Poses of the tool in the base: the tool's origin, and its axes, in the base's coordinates. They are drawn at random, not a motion.
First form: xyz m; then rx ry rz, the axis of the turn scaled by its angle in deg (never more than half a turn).
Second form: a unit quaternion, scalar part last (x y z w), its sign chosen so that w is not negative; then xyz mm. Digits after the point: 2 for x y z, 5 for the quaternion.
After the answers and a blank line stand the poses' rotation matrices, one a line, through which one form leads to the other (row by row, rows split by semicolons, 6 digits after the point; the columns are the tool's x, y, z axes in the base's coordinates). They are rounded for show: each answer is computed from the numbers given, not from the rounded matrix.
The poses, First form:
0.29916, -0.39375, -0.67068, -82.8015, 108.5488, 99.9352
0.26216, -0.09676, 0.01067, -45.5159, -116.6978, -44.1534
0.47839, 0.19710, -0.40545, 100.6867, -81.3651, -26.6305
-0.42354, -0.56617, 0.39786, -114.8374, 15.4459, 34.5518
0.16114, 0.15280, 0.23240, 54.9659, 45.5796, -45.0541
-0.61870, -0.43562, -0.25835, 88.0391, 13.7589, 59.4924
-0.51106, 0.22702, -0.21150, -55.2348, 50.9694, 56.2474
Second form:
-0.48722, 0.63872, 0.58804, 0.09418, 299.16, -393.75, -670.68
-0.31406, -0.80521, -0.30466, 0.40024, 262.16, -96.76, 10.67
0.69641, -0.56277, -0.18419, 0.40543, 478.39, 197.10, -405.45
-0.82627, 0.11113, 0.24860, 0.49308, -423.54, -566.17, 397.86
0.43743, 0.36273, -0.35855, 0.74062, 161.14, 152.80, 232.40
0.66114, 0.10332, 0.44676, 0.59382, -618.70, -435.62, -258.35
-0.42988, 0.39668, 0.43776, 0.68280, -511.06, 227.02, -211.50

-0.507498 -0.733150 -0.452699; -0.511633 -0.166336 0.842950; -0.693309 0.659411 -0.290689
-0.482358 0.749634 -0.453188; 0.261896 0.617104 0.742020; 0.835908 0.239231 -0.493991
0.298724 -0.634485 -0.712877; -0.933194 -0.037830 -0.357375; 0.199781 0.772009 -0.603399
0.851691 -0.428817 -0.301228; 0.061510 -0.489039 0.870091; -0.520422 -0.759577 -0.390133
0.479733 0.848442 0.223613; -0.213760 0.360191 -0.908058; -0.850978 0.387826 0.354159
0.579454 -0.393974 0.713455; 0.667218 -0.273399 -0.692873; 0.468032 0.877518 0.104444
0.302013 -0.938857 0.165337; 0.256749 0.247135 0.934347; -0.918078 -0.239735 0.315689

